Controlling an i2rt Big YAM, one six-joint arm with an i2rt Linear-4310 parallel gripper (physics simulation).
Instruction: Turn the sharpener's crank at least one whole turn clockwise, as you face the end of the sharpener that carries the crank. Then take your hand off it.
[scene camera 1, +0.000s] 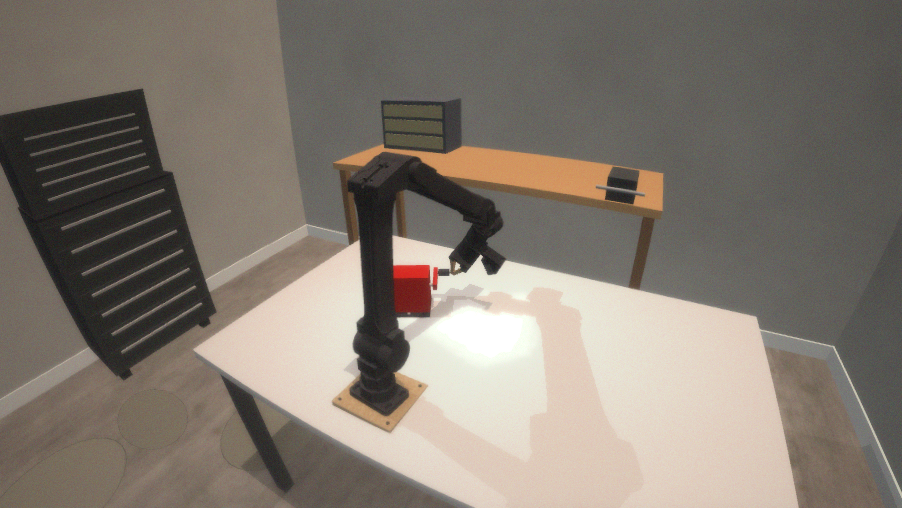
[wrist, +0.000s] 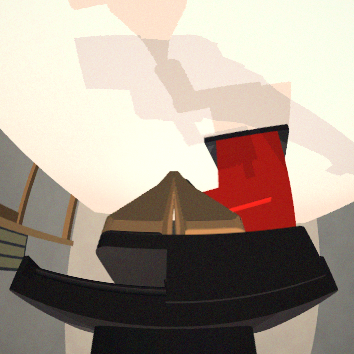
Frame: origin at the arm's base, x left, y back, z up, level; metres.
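Seen in the pictures: gripper, fingertip midpoint: (scene camera 1: 452, 274) (wrist: 173, 178); arm's base, origin of the base link: (scene camera 1: 379, 394).
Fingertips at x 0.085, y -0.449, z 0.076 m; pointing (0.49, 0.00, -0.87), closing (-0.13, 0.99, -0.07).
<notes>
Offsets run from my fingertips to a thing's middle. "spot": to the spot under its first point. Level surfaces: height alone.
The red sharpener {spot: dx +0.047, dy +0.139, dz +0.001 m} (scene camera 1: 412, 290) (wrist: 260, 175) stands on its dark base on the white table {dz -0.085 m} (scene camera 1: 681, 378), partly hidden behind the arm's upright link in the scene view. Its red crank arm (scene camera 1: 434, 278) (wrist: 251, 204) is on the end facing the gripper. The black crank knob {dx +0.022, dy +0.015, dz +0.007 m} (scene camera 1: 443, 272) sticks out from the top part of the crank in the scene view; in the wrist view the fingers hide nearly all of it. My gripper (scene camera 1: 455, 271) (wrist: 173, 178) is shut with nothing between its fingers. The fingertips are right beside the knob's outer end; I cannot tell whether they touch it.
A wooden bench (scene camera 1: 517, 170) stands behind the table, with a drawer box (scene camera 1: 452, 126) and a dark block with a rod (scene camera 1: 623, 177) on it. A black tool cabinet (scene camera 1: 119, 271) stands at the left. The arm's base plate (scene camera 1: 410, 386) sits near the table's front edge.
</notes>
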